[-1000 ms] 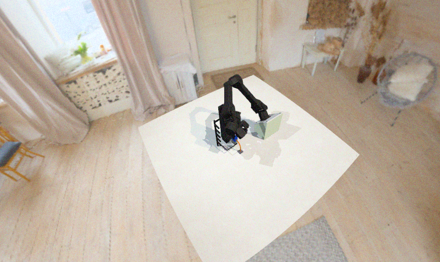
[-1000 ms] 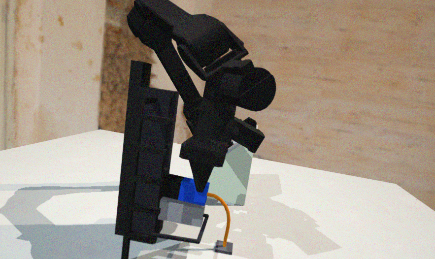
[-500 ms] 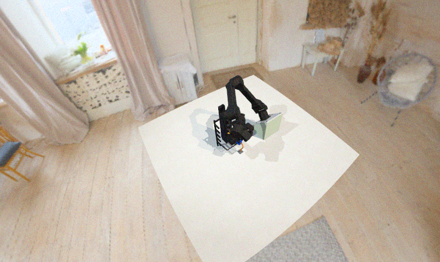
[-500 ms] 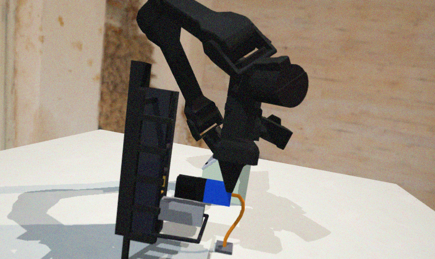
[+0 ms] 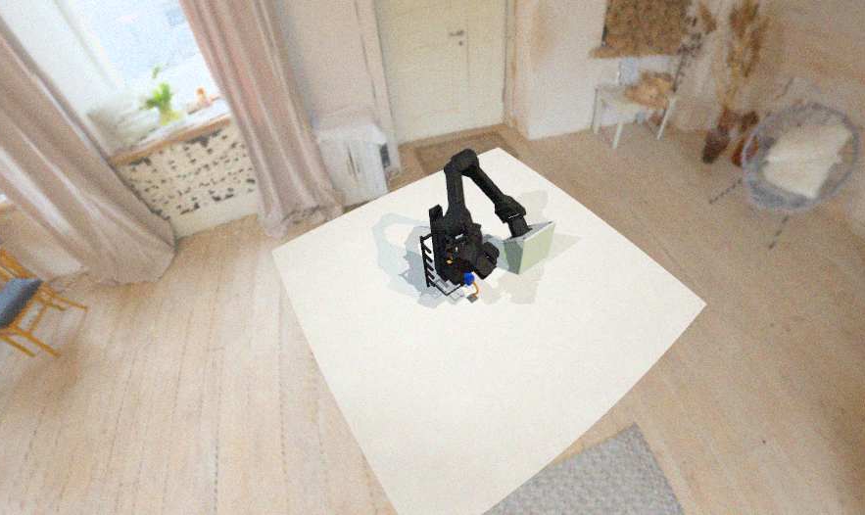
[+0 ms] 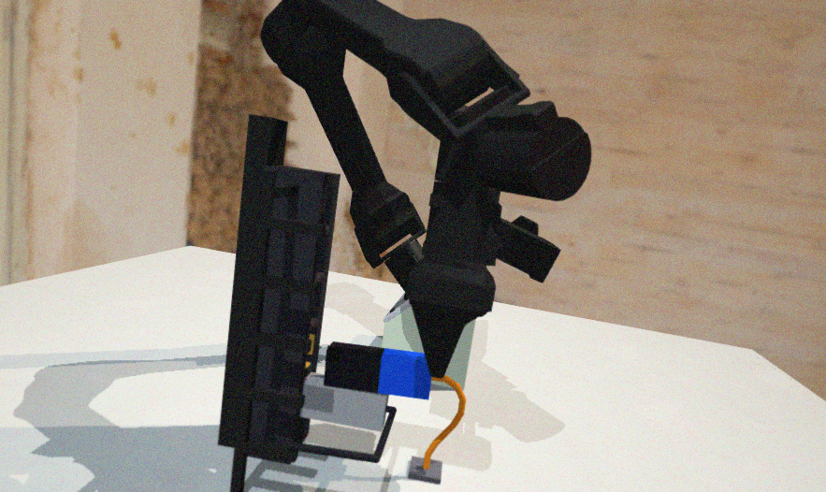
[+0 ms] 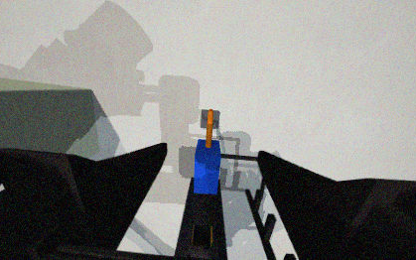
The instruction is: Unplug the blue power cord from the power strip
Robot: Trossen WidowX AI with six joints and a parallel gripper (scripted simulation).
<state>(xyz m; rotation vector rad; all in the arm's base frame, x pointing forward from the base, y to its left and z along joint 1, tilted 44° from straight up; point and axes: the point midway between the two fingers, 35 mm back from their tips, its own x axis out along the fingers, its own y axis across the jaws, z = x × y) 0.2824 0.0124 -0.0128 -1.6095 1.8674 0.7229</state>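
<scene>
The blue plug is 5 cm to the right of my gripper tip and 1 cm below it.
</scene>
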